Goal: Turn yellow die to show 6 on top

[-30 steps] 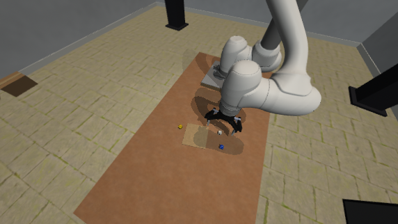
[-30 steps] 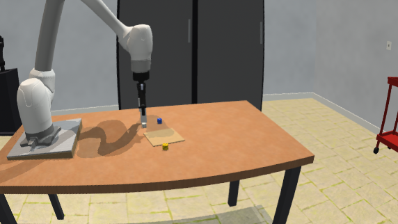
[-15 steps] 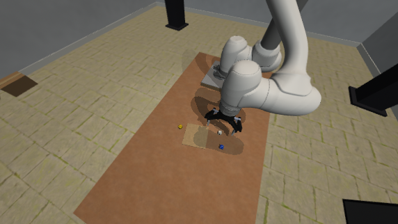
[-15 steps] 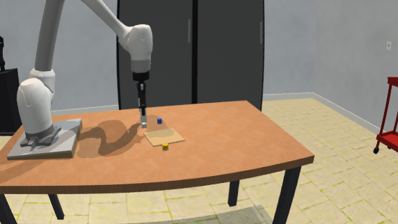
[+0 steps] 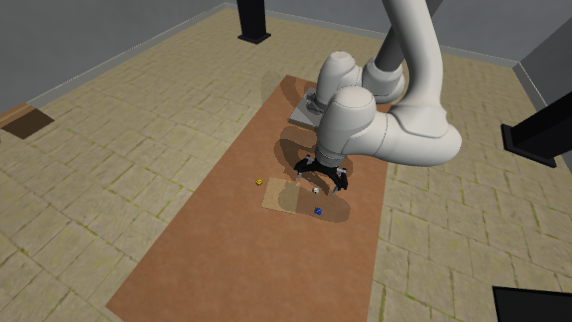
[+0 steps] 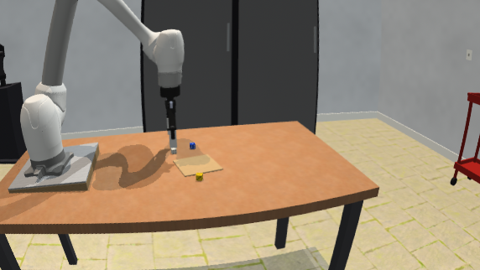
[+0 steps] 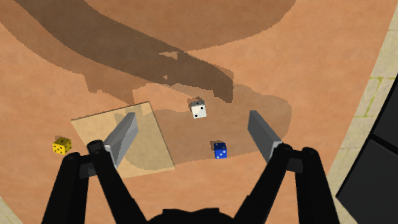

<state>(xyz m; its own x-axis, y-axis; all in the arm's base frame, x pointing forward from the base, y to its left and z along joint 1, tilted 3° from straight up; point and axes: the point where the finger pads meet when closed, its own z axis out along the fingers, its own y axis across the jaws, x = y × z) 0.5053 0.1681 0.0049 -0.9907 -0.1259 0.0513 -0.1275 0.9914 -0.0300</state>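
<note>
Right now the white die is 50 mm below my hand and 10 mm to the left of it. Round my hand: yellow die (220 mm to the right, 100 mm ahead, 50 mm below); then tan mat (110 mm to the right, 90 mm ahead, 60 mm below); then blue die (80 mm ahead, 60 mm to the left, 50 mm below).
</note>
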